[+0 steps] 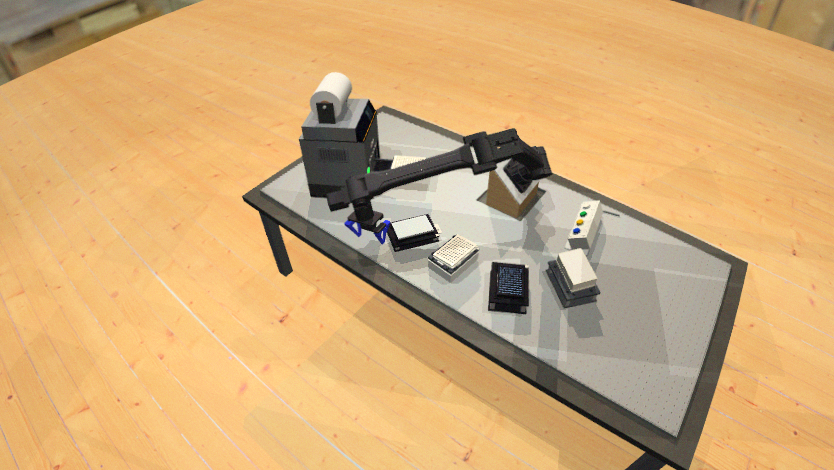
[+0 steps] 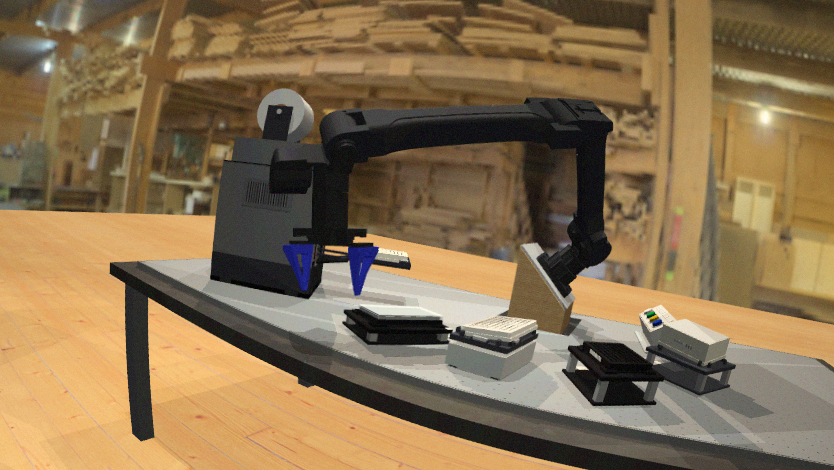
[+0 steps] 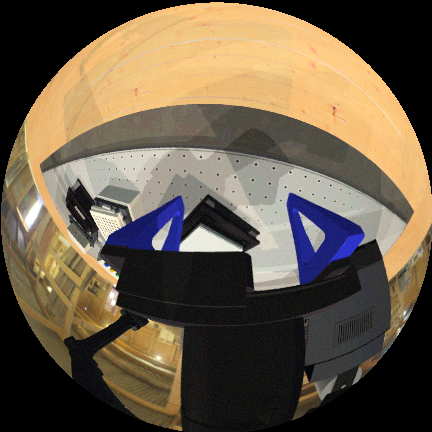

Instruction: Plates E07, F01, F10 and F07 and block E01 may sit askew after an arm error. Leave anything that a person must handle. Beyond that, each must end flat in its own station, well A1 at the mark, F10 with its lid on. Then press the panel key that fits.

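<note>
My gripper [image 1: 371, 238] [image 2: 330, 291] [image 3: 236, 198] is open and empty, fingers down, above the table between the grey machine and a white-topped plate [image 1: 413, 226] [image 2: 399, 312] [image 3: 212, 240] on a low black station. A cream welled plate [image 1: 455, 251] [image 2: 498, 328] [image 3: 106, 220] looks slightly tilted on a pale station. A black plate [image 1: 510, 280] [image 2: 618, 354] rests on a raised black stand. A cream block [image 1: 576, 268] [image 2: 694, 341] looks askew on a dark stand. Another cream plate [image 1: 409, 159] [image 2: 393, 255] is on the machine's arm. Labels are unreadable. The key panel [image 1: 585, 221] [image 2: 653, 319] has coloured keys.
The tall grey machine [image 1: 335, 160] [image 2: 262, 221] [image 3: 345, 325] with a white roll [image 1: 332, 90] [image 2: 298, 113] stands close to my gripper. The wooden arm mount [image 1: 510, 195] [image 2: 536, 297] is near the back edge. The stations stand along the front half of the table [image 1: 618, 361].
</note>
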